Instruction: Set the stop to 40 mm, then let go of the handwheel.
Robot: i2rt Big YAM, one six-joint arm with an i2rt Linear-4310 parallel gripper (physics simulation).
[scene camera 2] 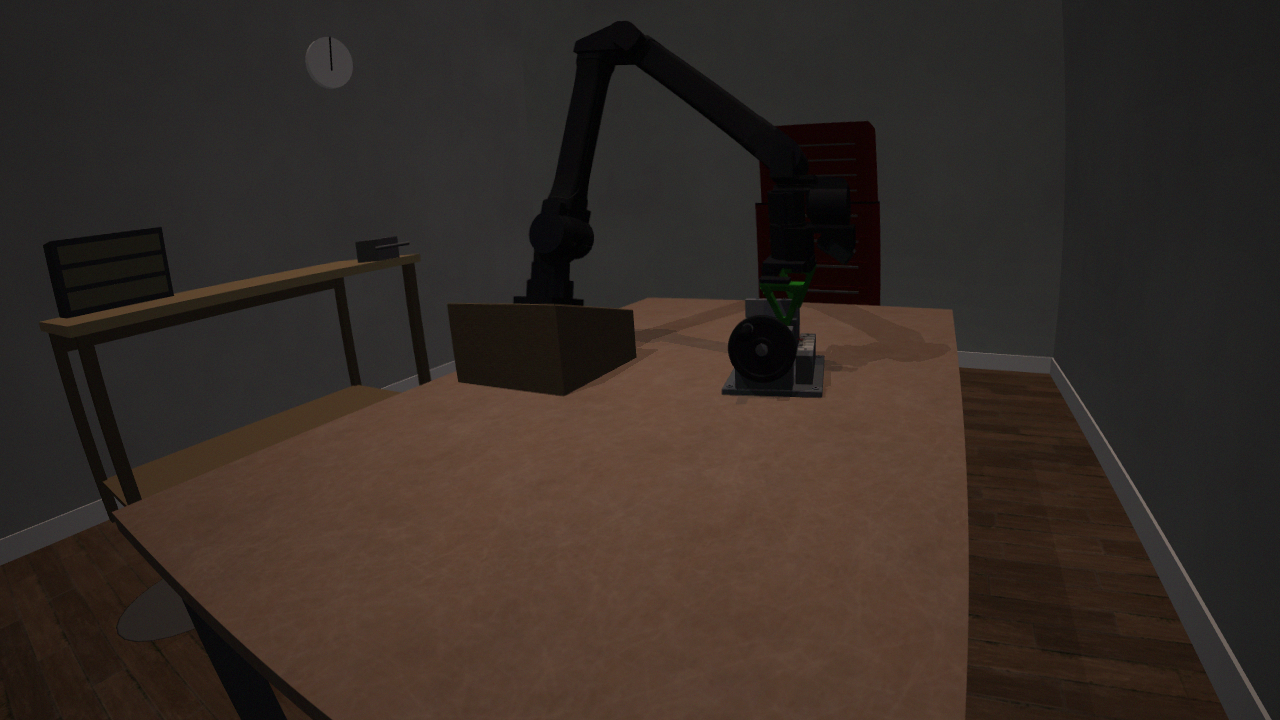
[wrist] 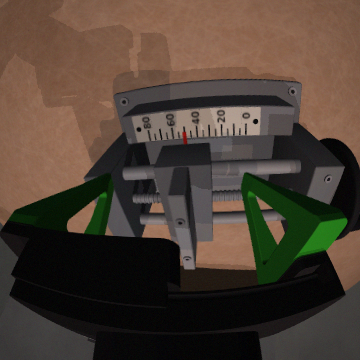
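Pixels of known places: gripper, fingertip midpoint: [scene camera 2: 791, 316] [wrist: 176, 179]; arm's base, origin of the base link: [scene camera 2: 549, 306].
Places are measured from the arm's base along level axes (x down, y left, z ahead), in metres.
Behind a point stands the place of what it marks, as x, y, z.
Observation:
The stop [wrist: 200, 170] {0.019, 0.024, 0.443} is a grey block on two rods and a screw. Its red pointer [wrist: 185, 138] {0.055, 0.037, 0.450} stands at about 50 on the white scale [wrist: 233, 119] {0.056, -0.001, 0.468}, midway between the 40 and 60 marks. The black handwheel [scene camera 2: 747, 356] {0.047, -0.108, 0.398} [wrist: 352, 165] {0.013, -0.094, 0.460} is at the end of the fixture beside the 0 side; it is cut off at the right edge of the wrist view. My gripper [scene camera 2: 787, 315] {0.018, 0.040, 0.435} [wrist: 176, 179] {0.018, 0.040, 0.435} is open and empty above the fixture. In the wrist view its green fingers stand wide, one on each side of the stop. Contact cannot be told.
The fixture's base plate [scene camera 2: 774, 390] {0.102, -0.088, 0.433} [wrist: 210, 88] {0.102, 0.016, 0.485} rests on the table [scene camera 2: 671, 501] {0.112, -0.418, 0.402}. A brown box [scene camera 2: 508, 347] {0.039, -0.151, 0.014} stands on the table left of the fixture, in front of the arm's base. A red cabinet [scene camera 2: 850, 165] stands behind the table, and a wooden shelf bench [scene camera 2: 241, 287] at the left.

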